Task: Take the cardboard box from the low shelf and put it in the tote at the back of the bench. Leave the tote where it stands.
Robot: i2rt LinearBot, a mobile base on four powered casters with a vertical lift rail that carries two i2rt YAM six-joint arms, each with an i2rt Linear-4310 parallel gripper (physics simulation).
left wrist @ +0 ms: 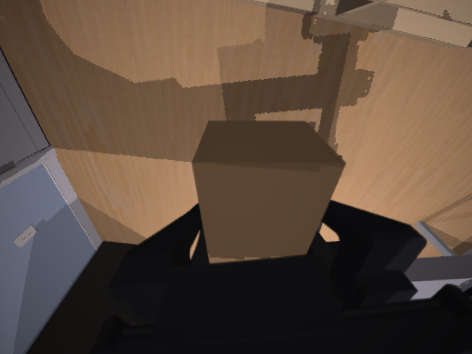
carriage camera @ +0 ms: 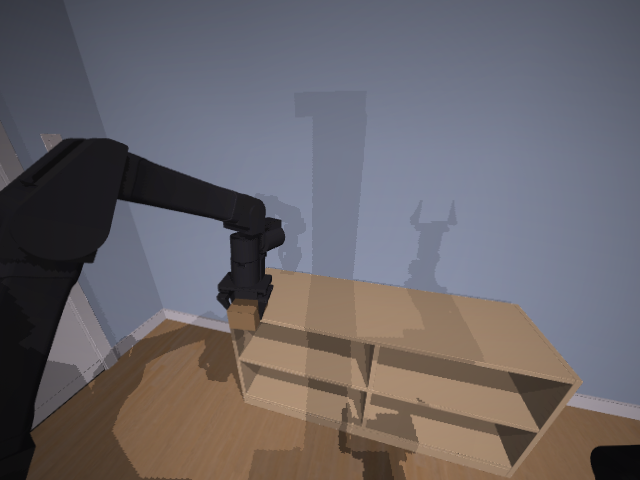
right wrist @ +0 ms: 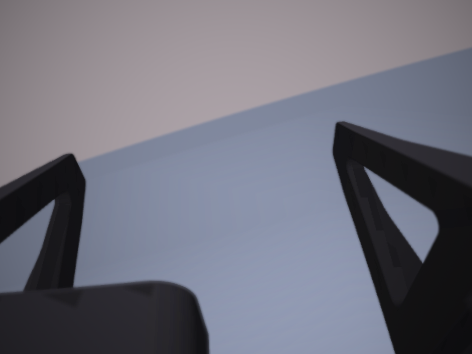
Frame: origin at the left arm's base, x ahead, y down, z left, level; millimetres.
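Seen in the pictures: left gripper, between the fingertips: [left wrist: 251, 196] [carriage camera: 247, 317]; right gripper, between the fingertips: [right wrist: 206, 151].
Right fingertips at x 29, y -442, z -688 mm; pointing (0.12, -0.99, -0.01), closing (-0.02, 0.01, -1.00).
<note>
A point is followed by its place in that frame.
The brown cardboard box [carriage camera: 243, 316] {x 298, y -67, z -186 mm} [left wrist: 265, 205] {x 365, y -78, z -187 mm} is held between the fingers of my left gripper [carriage camera: 245, 304] [left wrist: 251, 196] {x 331, y -35, z -181 mm}, which is shut on it and points down. In the left wrist view the floor shows beyond the box. In the carriage view the box overlaps the left end of the wooden shelf unit [carriage camera: 413, 326] {x 580, y 232, z -716 mm}. My right gripper [right wrist: 206, 151] {x 29, y -442, z -689 mm} is open, with its fingers wide apart and the wall and ceiling behind them. The tote and the bench do not show in these views.
The shelf unit has two levels of open compartments and stands against the blue wall [carriage camera: 491, 180] {x 818, y -289, z -1018 mm}. Wooden floor [carriage camera: 175, 413] {x 590, y 842, z 362 mm} [left wrist: 150, 120] {x 156, y 842, z 362 mm} lies in front of it. A white door [carriage camera: 67, 341] {x 740, y 531, z 929 mm} is at the left, behind my left arm. A dark part [carriage camera: 617, 462] shows at the lower right corner.
</note>
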